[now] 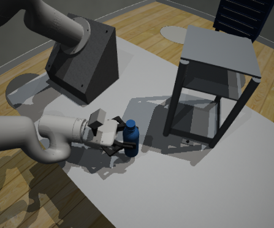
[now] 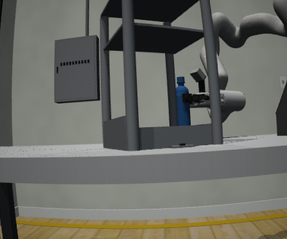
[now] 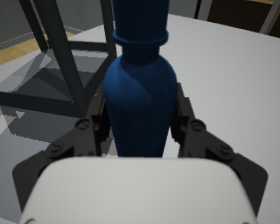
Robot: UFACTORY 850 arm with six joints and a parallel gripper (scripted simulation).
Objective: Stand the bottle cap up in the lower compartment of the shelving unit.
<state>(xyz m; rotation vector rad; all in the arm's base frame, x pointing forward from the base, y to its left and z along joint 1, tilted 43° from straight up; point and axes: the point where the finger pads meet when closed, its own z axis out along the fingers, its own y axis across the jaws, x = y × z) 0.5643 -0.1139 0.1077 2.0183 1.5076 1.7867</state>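
Right now the shelving unit is 32 cm to the left of my hand, 6 cm ahead of it and 4 cm above it. Also, from my hand: bottle 2 cm above.
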